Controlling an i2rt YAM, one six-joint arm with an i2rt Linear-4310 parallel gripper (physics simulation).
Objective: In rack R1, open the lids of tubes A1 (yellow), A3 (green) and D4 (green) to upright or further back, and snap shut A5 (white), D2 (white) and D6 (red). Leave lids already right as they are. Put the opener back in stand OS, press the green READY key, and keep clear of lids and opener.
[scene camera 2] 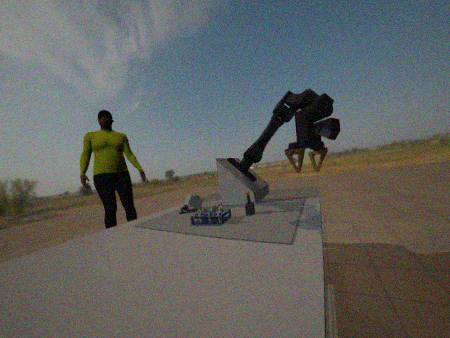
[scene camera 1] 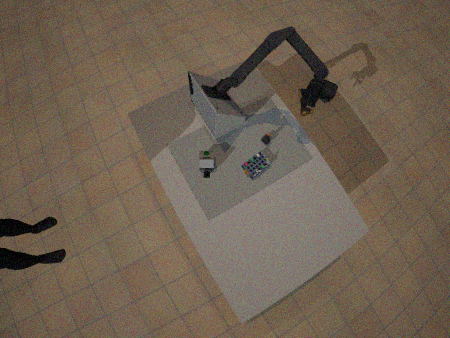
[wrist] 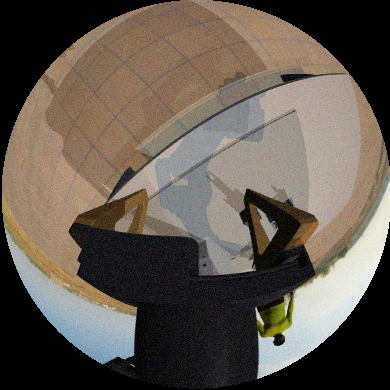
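Seen in the pictures: gripper, fingertip midpoint: point(scene camera 2: 308, 171) point(scene camera 1: 301, 108) point(wrist: 195, 193); arm's base at its link origin: point(scene camera 2: 241, 169) point(scene camera 1: 216, 93).
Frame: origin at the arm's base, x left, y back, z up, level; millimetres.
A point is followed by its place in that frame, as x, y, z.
The blue rack R1 point(scene camera 1: 256, 165) @[3, -384, -148] point(scene camera 2: 211, 216) @[40, -419, -141] stands on the grey mat and holds tubes with coloured lids. The lid angles are too small and blurred to tell. The opener point(scene camera 2: 248, 196) @[138, -299, -102] stands upright, orange tip up, in the dark stand OS point(scene camera 1: 266, 139) point(scene camera 2: 250, 208) @[143, -310, -146] near the rack. The green READY key point(scene camera 1: 206, 153) @[-186, -213, -100] is at one end of a small grey device. My gripper point(scene camera 1: 306, 112) @[354, -274, -38] point(scene camera 2: 309, 171) @[354, -274, -38] point(wrist: 195, 193) @[354, -274, -38] is open and empty, high up beyond the table's side edge, well away from rack and stand. In the wrist view, its right finger hides most of the rack.
The grey device point(scene camera 1: 206, 164) @[-214, -257, -113] point(scene camera 2: 192, 202) @[-176, -263, -124] stands on the mat point(scene camera 1: 210, 202) @[-291, -417, -170] point(scene camera 2: 270, 235) @[252, -477, -170] point(wrist: 295, 150) @[215, -473, -170]. The angled arm base point(scene camera 1: 227, 122) @[-16, -135, -72] point(scene camera 2: 231, 187) @[-14, -135, -82] is at the back of the table point(scene camera 1: 280, 240) @[-104, -763, -173] point(scene camera 2: 200, 280) @[174, -666, -173] point(wrist: 335, 115) @[226, -709, -173]. A person point(scene camera 2: 105, 155) point(wrist: 275, 320) stands beyond the table.
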